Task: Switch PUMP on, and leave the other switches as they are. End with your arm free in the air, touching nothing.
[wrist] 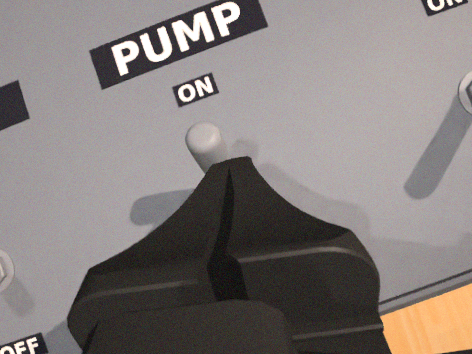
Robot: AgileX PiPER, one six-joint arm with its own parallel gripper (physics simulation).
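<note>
The PUMP switch's pale grey lever (204,140) stands in the middle of the wrist view, below the PUMP label (177,42) and its ON label (195,90). Its rounded tip points up-left, toward the ON label. Its lower part and base are hidden behind my gripper. My gripper (235,182) is shut, with its two dark fingertips together and no thing between them. The fingertips overlap the lower right side of the lever in the view; I cannot tell if they touch it.
Part of another switch (467,92) shows at the right edge, with a long shadow. Another switch's nut (4,271) shows at the left edge, above an OFF label (22,346). The grey panel (320,100) ends at the lower right, beside a wooden surface (430,320).
</note>
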